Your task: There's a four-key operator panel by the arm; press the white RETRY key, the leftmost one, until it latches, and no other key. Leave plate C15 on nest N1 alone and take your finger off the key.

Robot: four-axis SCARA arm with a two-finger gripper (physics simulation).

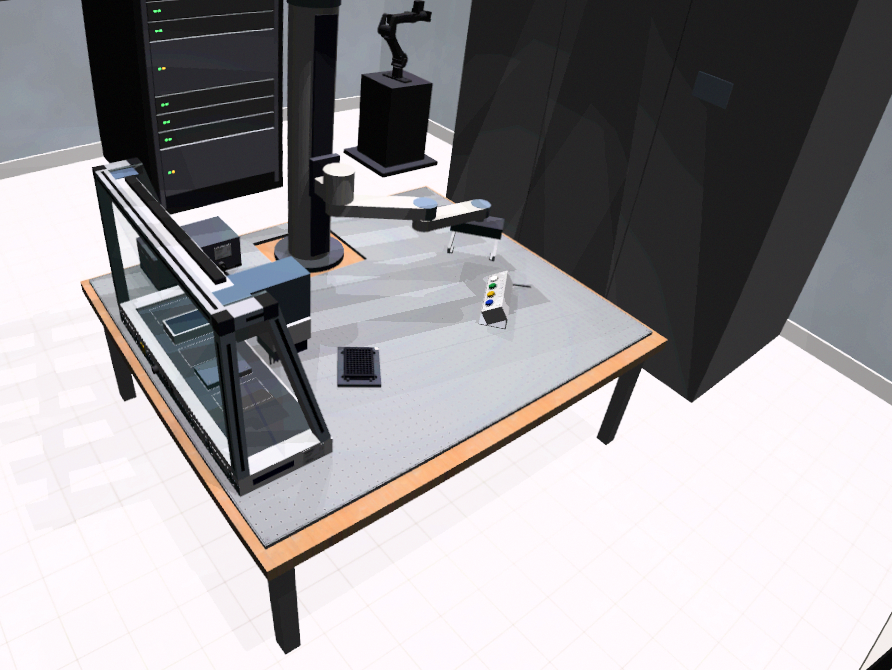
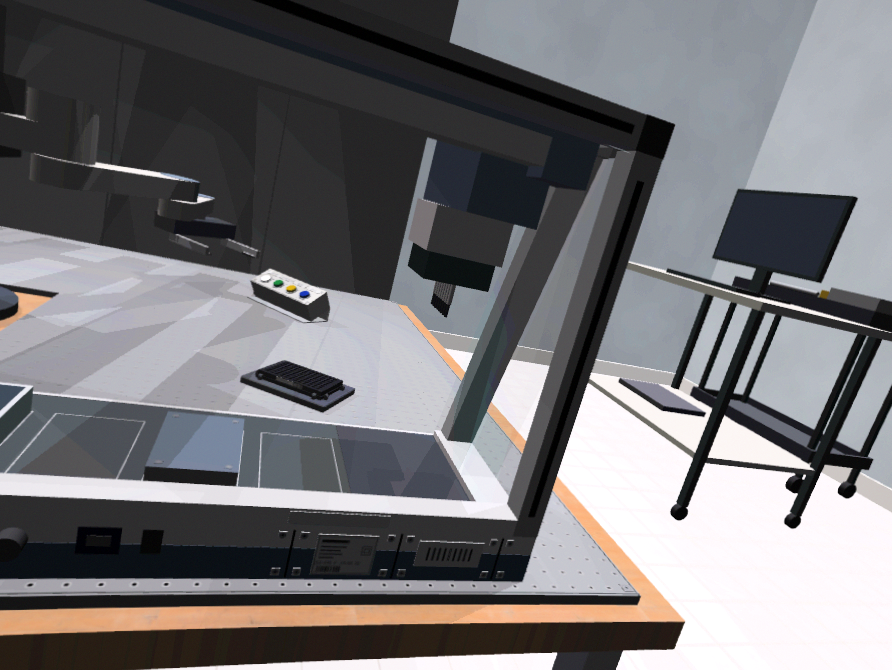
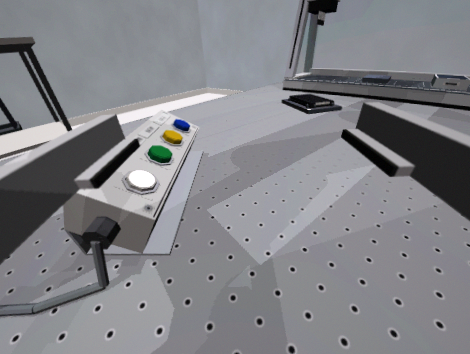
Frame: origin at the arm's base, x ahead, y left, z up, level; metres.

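Where they show: gripper, fingertip midpoint: (image 1: 470, 254) (image 2: 233, 253) (image 3: 239, 124); arm's base, link origin: (image 1: 309, 254).
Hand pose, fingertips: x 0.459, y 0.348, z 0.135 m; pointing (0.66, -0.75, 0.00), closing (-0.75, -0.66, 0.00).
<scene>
Things, the pixels of their top centre, and the offset from my fingertips. "pt": a spot on its surface instead.
- operator panel, top centre: (image 3: 144, 132) (image 2: 292, 279) (image 1: 499, 286) dx +0.154, dy -0.006, dz -0.038 m
- green key, top centre: (image 3: 157, 146) (image 2: 279, 280) (image 1: 493, 283) dx +0.121, dy -0.001, dz -0.047 m
- black plate, top centre: (image 2: 302, 375) (image 1: 358, 361) (image 3: 310, 98) dx +0.164, dy -0.562, dz -0.096 m
- cable, surface spot: (image 3: 101, 265) pt dx +0.066, dy +0.097, dz -0.097 m
- framed enclosure, surface spot: (image 2: 576, 346) pt dx +0.365, dy -1.054, dz +0.156 m
The operator panel (image 1: 494, 315) (image 2: 317, 310) (image 3: 115, 215) stands on the table with its keys facing up. Its white key (image 1: 493, 278) (image 2: 266, 278) (image 3: 141, 180) is at the cable end, beside the green key (image 1: 492, 286) (image 2: 278, 283) (image 3: 160, 154); whether it is latched I cannot tell. My gripper (image 1: 471, 253) (image 2: 232, 252) (image 3: 239, 124) is open and empty, above and behind the panel's white-key end, with its fingers apart from the keys. The black plate (image 1: 359, 363) (image 2: 301, 377) (image 3: 312, 100) lies flat on its dark nest (image 1: 340, 369) (image 2: 252, 380).
Yellow (image 1: 491, 294) (image 2: 291, 288) (image 3: 172, 136) and blue (image 1: 489, 302) (image 2: 304, 294) (image 3: 181, 125) keys follow the green one. A cable (image 1: 522, 286) (image 3: 101, 265) leaves the panel. A framed enclosure (image 1: 229, 389) (image 2: 576, 346) stands along one table side. A tall dark cabinet (image 1: 576, 144) stands behind the panel.
</scene>
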